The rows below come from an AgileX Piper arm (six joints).
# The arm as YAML. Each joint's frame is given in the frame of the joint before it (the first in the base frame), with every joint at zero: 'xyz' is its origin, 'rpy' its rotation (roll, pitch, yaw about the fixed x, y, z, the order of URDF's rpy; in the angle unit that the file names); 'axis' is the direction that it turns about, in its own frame. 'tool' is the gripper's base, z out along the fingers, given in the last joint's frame.
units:
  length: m
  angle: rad
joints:
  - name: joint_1
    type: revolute
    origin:
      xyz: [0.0, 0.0, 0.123]
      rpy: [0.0, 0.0, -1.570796]
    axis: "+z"
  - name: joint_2
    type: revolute
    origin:
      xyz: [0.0, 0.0, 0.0]
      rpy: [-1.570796, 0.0, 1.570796]
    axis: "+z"
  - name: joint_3
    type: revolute
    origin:
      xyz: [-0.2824, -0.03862, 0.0]
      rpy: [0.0, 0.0, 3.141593]
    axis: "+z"
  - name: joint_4
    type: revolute
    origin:
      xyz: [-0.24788, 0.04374, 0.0]
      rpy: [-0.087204, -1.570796, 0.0]
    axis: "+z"
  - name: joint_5
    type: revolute
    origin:
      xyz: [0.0, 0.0, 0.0]
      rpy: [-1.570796, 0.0, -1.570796]
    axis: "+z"
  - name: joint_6
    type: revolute
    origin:
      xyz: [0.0, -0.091, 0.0]
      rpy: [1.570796, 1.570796, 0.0]
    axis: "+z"
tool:
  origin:
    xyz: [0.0, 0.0, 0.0]
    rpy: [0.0, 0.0, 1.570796]
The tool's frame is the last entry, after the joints.
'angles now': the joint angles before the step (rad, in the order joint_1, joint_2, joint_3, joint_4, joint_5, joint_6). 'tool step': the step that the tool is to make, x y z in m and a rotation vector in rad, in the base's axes. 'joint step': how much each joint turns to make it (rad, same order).
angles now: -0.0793, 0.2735, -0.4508, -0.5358, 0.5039, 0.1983
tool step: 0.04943, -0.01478, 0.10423, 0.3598, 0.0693, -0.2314
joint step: -0.0094, 0.4247, -0.5314, 0.0417, 0.3383, 0.2860
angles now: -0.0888, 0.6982, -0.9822, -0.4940, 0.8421, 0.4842
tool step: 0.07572, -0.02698, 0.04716, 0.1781, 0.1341, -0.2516
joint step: -0.0731, 0.3995, -0.4270, 0.0046, 0.2678, 0.1359
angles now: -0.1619, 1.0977, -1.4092, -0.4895, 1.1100, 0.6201
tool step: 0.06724, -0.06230, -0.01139, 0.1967, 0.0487, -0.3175
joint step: -0.1920, 0.3269, -0.2607, 0.0566, 0.1085, 0.1614
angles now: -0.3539, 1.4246, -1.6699, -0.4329, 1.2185, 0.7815
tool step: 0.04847, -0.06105, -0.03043, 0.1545, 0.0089, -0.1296
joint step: -0.1427, 0.2576, -0.1986, 0.1267, 0.0223, 0.0234
